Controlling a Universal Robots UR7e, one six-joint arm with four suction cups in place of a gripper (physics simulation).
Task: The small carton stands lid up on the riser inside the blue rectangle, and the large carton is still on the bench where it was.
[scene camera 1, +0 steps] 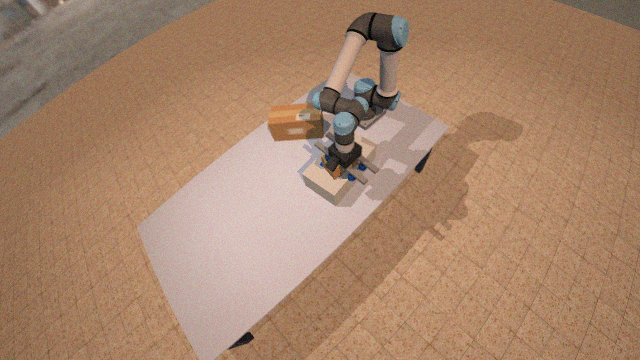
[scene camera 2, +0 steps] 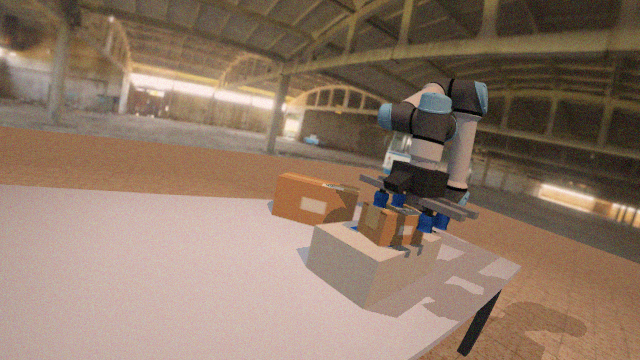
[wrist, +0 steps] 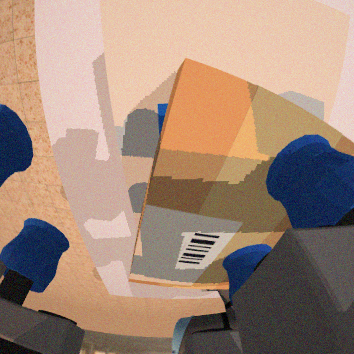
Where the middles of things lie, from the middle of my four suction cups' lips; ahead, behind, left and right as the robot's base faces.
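My suction cup is 50 mm above the small carton (scene camera 2: 390, 226), 50 mm to the left of it and 10 mm past it. Then there's the beige riser (scene camera 1: 316, 177), which is 150 mm below my suction cup, 70 mm to the right of it and 40 mm behind it. I also see the large carton (scene camera 2: 304, 199), and that's 130 mm below my suction cup, 480 mm to the right of it and 70 mm behind it. Going by their middles, of the things named here the small carton is the nearest to my suction cup.
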